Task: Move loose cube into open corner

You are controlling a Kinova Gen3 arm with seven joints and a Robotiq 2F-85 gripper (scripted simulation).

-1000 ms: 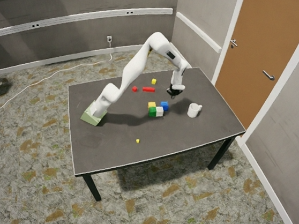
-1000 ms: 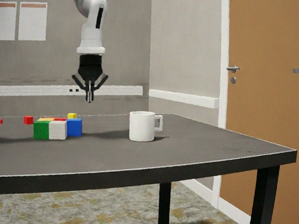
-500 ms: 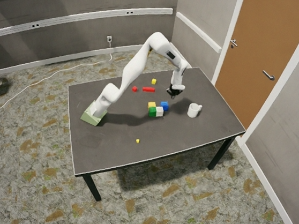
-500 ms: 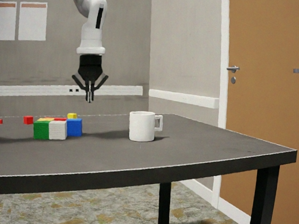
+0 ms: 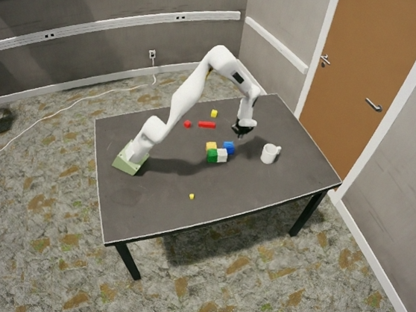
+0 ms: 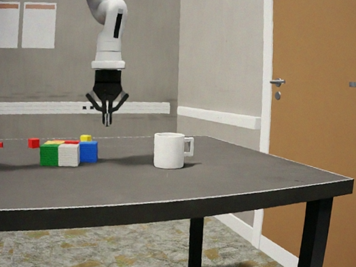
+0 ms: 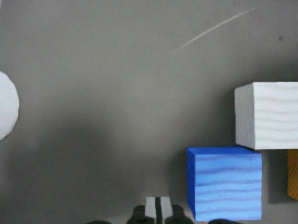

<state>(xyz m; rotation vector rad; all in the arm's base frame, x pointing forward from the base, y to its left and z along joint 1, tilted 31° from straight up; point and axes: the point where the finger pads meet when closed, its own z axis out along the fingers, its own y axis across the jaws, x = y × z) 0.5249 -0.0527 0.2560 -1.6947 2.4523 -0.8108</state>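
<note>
The blue cube is 5 cm behind my hand, 2 cm to the left of it and 9 cm below it. From my hand the other things lie so: white mug (13 cm ahead, 14 cm to the right, 8 cm below); tiny yellow cube (39 cm behind, 16 cm to the right, 11 cm below); red bar (5 cm behind, 26 cm to the left, 11 cm below).
</note>
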